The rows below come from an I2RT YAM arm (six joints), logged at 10 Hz.
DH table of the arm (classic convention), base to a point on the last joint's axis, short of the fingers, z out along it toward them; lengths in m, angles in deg. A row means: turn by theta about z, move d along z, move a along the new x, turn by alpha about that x. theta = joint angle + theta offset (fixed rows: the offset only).
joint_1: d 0.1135  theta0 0  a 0.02  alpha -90
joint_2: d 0  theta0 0  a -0.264  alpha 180
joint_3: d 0  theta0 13.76  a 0.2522  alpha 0
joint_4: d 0  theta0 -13.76  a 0.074  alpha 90
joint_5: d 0  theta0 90  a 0  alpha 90
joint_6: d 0.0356  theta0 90  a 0  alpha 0
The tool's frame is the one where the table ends.
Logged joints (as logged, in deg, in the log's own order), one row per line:
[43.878, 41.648, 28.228, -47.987, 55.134, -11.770]
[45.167, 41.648, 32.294, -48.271, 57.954, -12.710]
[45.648, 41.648, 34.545, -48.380, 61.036, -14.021]
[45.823, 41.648, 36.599, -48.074, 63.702, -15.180]
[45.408, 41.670, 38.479, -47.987, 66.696, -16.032]
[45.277, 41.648, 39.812, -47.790, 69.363, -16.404]
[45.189, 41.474, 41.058, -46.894, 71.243, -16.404]
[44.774, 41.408, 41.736, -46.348, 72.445, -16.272]
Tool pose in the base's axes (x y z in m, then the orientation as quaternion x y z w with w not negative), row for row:
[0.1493, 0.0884, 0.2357, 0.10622, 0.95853, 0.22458, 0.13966]
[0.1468, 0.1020, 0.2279, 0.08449, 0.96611, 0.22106, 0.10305]
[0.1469, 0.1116, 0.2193, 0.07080, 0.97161, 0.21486, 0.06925]
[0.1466, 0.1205, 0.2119, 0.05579, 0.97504, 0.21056, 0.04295]
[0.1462, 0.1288, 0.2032, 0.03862, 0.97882, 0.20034, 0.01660]
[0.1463, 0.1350, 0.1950, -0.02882, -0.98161, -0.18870, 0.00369]
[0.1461, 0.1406, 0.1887, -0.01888, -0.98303, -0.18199, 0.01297]
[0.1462, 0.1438, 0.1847, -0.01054, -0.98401, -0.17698, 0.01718]
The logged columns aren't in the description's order. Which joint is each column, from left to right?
Columns, left to right: joint_6, joint_3, joint_1, joint_4, joint_2, joint_5.
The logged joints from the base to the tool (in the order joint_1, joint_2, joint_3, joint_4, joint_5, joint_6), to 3 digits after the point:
[28.228, 55.134, 41.648, -47.987, -11.770, 43.878]
[32.294, 57.954, 41.648, -48.271, -12.710, 45.167]
[34.545, 61.036, 41.648, -48.380, -14.021, 45.648]
[36.599, 63.702, 41.648, -48.074, -15.180, 45.823]
[38.479, 66.696, 41.670, -47.987, -16.032, 45.408]
[39.812, 69.363, 41.648, -47.790, -16.404, 45.277]
[41.058, 71.243, 41.474, -46.894, -16.404, 45.189]
[41.736, 72.445, 41.408, -46.348, -16.272, 44.774]

